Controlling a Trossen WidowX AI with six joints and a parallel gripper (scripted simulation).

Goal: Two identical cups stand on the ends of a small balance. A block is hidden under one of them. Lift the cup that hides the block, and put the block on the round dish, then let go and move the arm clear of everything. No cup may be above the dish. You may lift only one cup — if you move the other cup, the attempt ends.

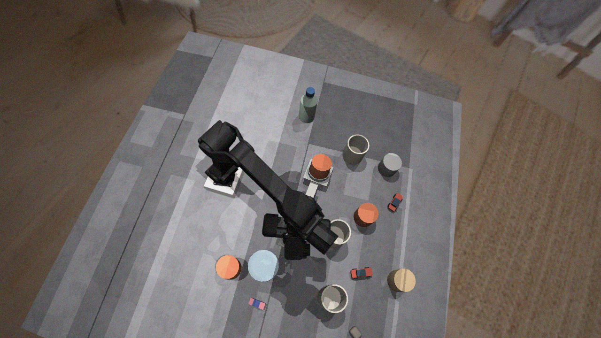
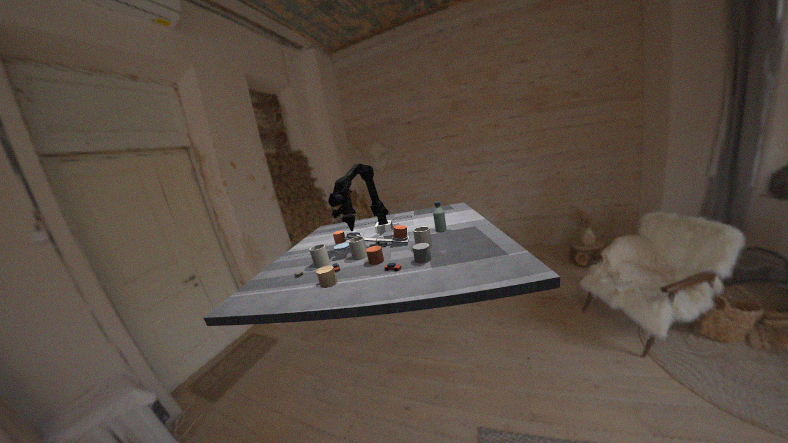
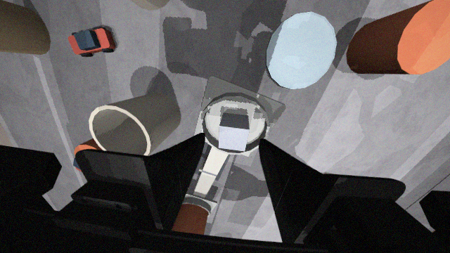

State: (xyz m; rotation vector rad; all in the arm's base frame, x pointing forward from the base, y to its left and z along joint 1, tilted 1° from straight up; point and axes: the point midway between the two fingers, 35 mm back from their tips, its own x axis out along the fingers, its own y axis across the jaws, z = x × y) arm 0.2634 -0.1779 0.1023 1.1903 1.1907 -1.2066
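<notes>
My gripper tip is now 90 mm past the pale blue round dish, 100 mm to the left of it and 110 mm above it. The rest, counted from my gripper tip: pink-blue block 100 mm behind, 210 mm to the right, 110 mm below; tan cylinder 380 mm ahead, 110 mm to the right, 70 mm below; small balance 40 mm ahead, 120 mm to the left, 90 mm below.
</notes>
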